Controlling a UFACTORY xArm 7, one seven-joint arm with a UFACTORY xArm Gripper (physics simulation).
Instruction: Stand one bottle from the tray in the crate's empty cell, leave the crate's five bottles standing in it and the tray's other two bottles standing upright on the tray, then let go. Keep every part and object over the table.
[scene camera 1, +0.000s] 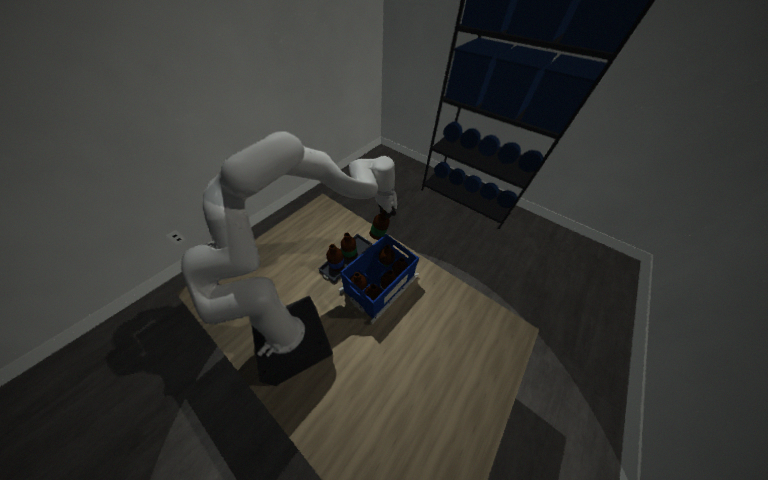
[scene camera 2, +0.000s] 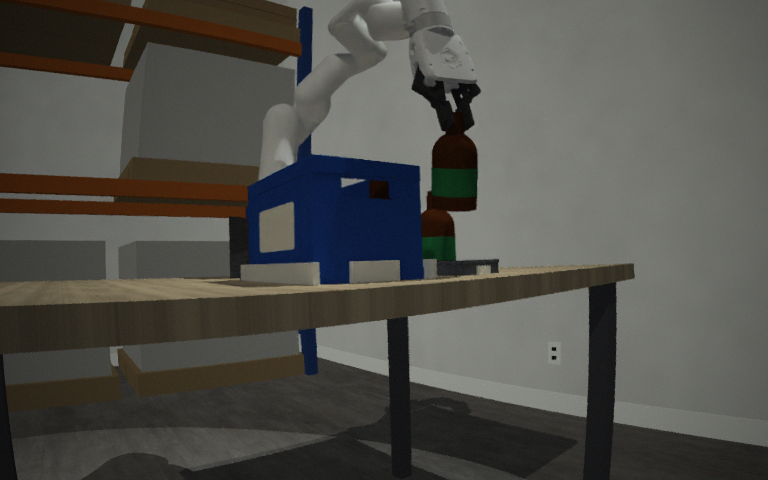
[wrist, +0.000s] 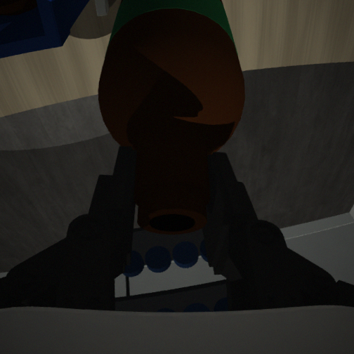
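Pixels of known places: gripper, fingertip midpoint: (scene camera 1: 385, 214) (scene camera 2: 458, 128); arm's base at its link origin: (scene camera 1: 286, 334).
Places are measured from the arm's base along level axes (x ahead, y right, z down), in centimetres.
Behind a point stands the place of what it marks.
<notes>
My gripper (scene camera 1: 387, 211) {x 59.6, y 4.1, z -10.4 cm} (scene camera 2: 457, 121) {x 59.6, y 4.1, z -10.4 cm} (wrist: 169, 176) is shut on the neck of a brown bottle with a green label (scene camera 1: 379, 226) {x 54.4, y 4.1, z -7.2 cm} (scene camera 2: 454, 182) {x 59.1, y 5.4, z -1.6 cm} (wrist: 172, 75). The bottle hangs nearly upright in the air, beside the crate's far end. The blue crate (scene camera 1: 417, 260) {x 49.7, y 25.9, z -3.7 cm} (scene camera 2: 373, 237) {x 52.5, y 16.6, z 6.6 cm} (wrist: 50, 31) stands on the table with five brown bottles inside; the gap in its tray-side row looks like the empty cell. A blue-labelled bottle (scene camera 1: 335, 260) {x 34.2, y -6.3, z 2.9 cm} and a green-labelled bottle (scene camera 1: 348, 247) {x 42.7, y -5.4, z 2.2 cm} (scene camera 2: 438, 247) {x 47.8, y -4.9, z 7.8 cm} stand upright on the dark tray (scene camera 1: 323, 273) {x 29.2, y -11.0, z 11.7 cm} (scene camera 2: 467, 268) {x 55.8, y -2.1, z 11.7 cm}.
Pale blocks (scene camera 2: 280, 273) {x 41.6, y 25.3, z 11.4 cm} (scene camera 2: 374, 271) {x 53.5, y 17.6, z 11.4 cm} sit around the crate's foot on the wooden table (scene camera 1: 419, 362) {x 19.5, y 44.3, z 12.9 cm} (scene camera 2: 169, 322) {x 61.1, y 50.1, z 14.8 cm}. The table's far edge lies close to the crate and the held bottle. The arm's black base (scene camera 1: 317, 339) {x 4.3, y 10.4, z -0.8 cm} stands on the near side. Shelving stands beyond the table.
</notes>
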